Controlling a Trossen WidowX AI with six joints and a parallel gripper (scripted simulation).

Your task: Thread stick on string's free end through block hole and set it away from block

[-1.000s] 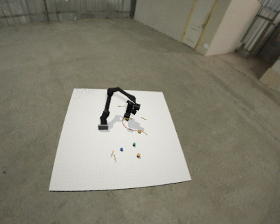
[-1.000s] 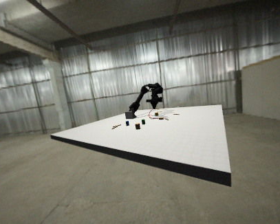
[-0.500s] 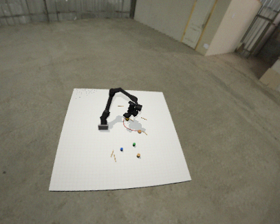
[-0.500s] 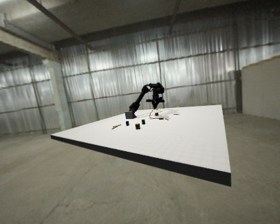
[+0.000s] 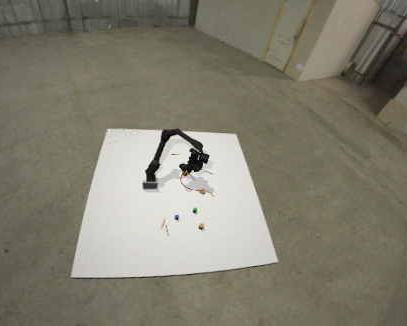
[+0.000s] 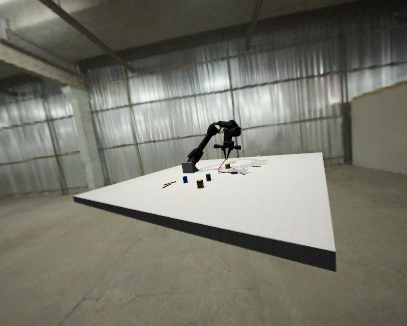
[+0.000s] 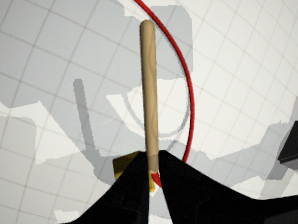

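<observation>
The thin wooden stick is 10 mm ahead of my gripper tip and 10 mm to the right of it. From my gripper tip the other things lie so: yellowish block: 20 mm behind, 40 mm to the left, 60 mm below; green piece: 10 mm ahead, 290 mm to the right, 60 mm below; round wooden button: 100 mm ahead, 130 mm to the right, 70 mm below.
</observation>
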